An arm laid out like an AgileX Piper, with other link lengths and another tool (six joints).
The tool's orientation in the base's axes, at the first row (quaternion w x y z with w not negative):
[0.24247 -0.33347 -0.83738 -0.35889]
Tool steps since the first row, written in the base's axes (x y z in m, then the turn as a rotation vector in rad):
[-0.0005 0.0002 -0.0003 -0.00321 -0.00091 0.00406]
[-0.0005 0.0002 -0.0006 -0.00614 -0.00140 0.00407]
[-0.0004 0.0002 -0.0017 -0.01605 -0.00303 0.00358]
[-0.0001 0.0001 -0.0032 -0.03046 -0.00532 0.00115]
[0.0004 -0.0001 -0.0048 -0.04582 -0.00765 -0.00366]
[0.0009 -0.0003 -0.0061 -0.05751 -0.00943 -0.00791]
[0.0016 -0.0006 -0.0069 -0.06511 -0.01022 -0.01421]
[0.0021 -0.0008 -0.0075 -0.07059 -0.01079 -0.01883]
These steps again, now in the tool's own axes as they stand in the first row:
[0.0002 -0.0004 0.0004 0.00439 -0.00104 -0.00270]
[0.0000 -0.0005 0.0006 0.00614 -0.00344 -0.00259]
[-0.0008 -0.0009 0.0013 0.01174 -0.01176 -0.00187]
[-0.0020 -0.0014 0.0021 0.01880 -0.02457 0.00030]
[-0.0034 -0.0019 0.0029 0.02494 -0.03915 0.00409]
[-0.0046 -0.0022 0.0034 0.02923 -0.05051 0.00734]
[-0.0057 -0.0022 0.0036 0.02987 -0.05925 0.01194]
[-0.0065 -0.0022 0.0037 0.03029 -0.06559 0.01530]

